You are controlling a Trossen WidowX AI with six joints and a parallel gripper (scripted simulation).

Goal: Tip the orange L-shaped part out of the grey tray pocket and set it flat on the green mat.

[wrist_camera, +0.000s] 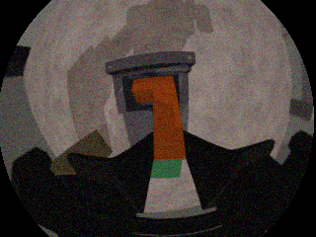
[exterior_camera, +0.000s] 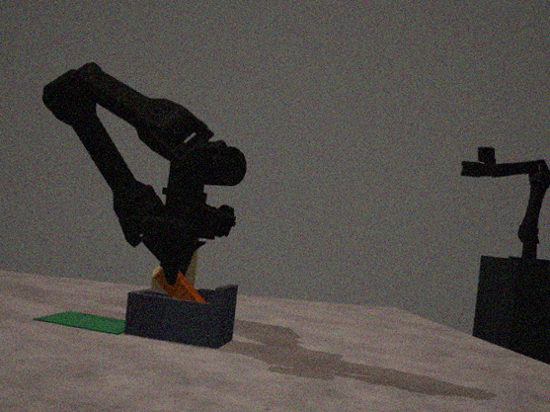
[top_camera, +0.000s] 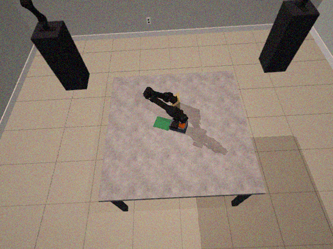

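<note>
The green mat lies 7 cm behind my gripper tip, 13 cm to the right of it and 10 cm below it. The rest, counted from my gripper tip: orange L-shaped part (4 cm to the left, 3 cm below).
</note>
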